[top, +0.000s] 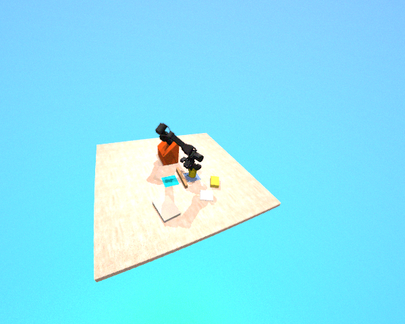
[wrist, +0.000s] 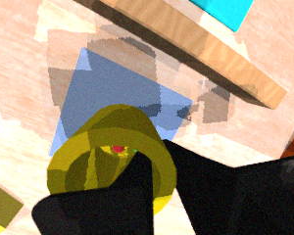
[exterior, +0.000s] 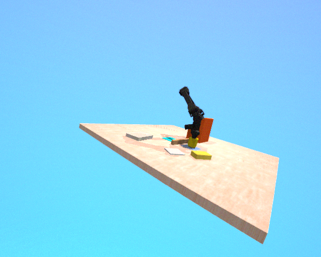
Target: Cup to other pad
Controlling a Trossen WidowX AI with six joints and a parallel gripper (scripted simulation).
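The red marble is 3 cm ahead of my gripper tip, 2 cm to the left of it and 2 cm below it. The rest, counted from my gripper tip: green marble 1 cm ahead, 2 cm to the left, 2 cm below; then pale blue pad 3 cm ahead, 1 cm to the left, 5 cm below; then yellow cup 2 cm ahead, 1 cm to the left.
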